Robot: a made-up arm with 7 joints.
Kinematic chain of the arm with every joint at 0, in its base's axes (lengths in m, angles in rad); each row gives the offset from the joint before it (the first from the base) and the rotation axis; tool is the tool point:
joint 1: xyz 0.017 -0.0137 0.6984 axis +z
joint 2: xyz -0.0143 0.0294 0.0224 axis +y
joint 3: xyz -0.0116 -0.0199 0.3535 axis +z
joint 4: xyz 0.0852 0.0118 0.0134 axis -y
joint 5: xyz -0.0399 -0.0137 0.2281 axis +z
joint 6: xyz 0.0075 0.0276 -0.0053 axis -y
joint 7: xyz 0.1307 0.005 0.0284 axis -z
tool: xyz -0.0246 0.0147 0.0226
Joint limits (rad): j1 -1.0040..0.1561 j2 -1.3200..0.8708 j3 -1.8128..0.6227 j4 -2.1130..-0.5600 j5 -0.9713..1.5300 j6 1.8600..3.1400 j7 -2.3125..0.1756
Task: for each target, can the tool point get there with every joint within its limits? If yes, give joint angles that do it. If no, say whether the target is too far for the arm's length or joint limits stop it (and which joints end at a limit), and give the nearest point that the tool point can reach.
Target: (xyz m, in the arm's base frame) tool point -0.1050 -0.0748 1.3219
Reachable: yes | joints 0.0048 -0.7983 -0.3613 -1.5086 -0.2718 2.0697 -0.1217
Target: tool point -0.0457 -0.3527 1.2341
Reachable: yes | joints -0.0200 -0.3038 -0.9660 -1.3935 1.1754 2.1796 -1.7850
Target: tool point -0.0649 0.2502 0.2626
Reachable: no: joint limits stop it (at a limit: joint 1, joint 2, joint 3, joint 4, joint 5, joint 7) | nearest point -0.3679 0.1791 0.5971 | short by 0.457 m
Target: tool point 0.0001 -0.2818 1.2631
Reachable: yes | joints -0.8781 0.0346 -0.3819 -1.2665 0.9282 2.7733 -2.0379
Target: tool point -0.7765 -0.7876 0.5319
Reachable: no: too far | nearest point -0.5290 -0.4385 0.6995 | short by 0.460 m
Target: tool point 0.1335 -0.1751 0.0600
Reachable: no: joint limits stop it (at a limit: joint 2, joint 4, joint 5, joint 6, joint 7) | nearest point 0.2625 -0.3538 0.5672 | short by 0.553 m
